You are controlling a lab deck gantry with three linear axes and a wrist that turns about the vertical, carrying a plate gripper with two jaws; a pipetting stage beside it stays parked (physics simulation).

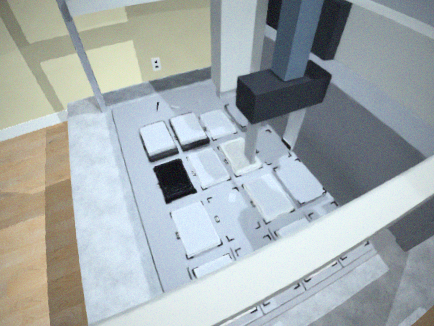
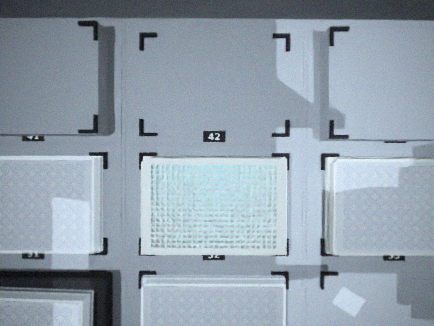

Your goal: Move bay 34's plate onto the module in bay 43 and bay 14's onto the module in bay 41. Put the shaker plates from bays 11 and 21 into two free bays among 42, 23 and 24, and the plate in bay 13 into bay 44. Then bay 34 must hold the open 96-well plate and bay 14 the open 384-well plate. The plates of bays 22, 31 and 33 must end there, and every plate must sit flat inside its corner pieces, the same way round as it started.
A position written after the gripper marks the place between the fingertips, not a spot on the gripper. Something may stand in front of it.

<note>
In view: the gripper (image 1: 268, 151) and a black 96-well plate (image 1: 175, 183).
Image 2 does not show the black 96-well plate: it is out of frame.
</note>
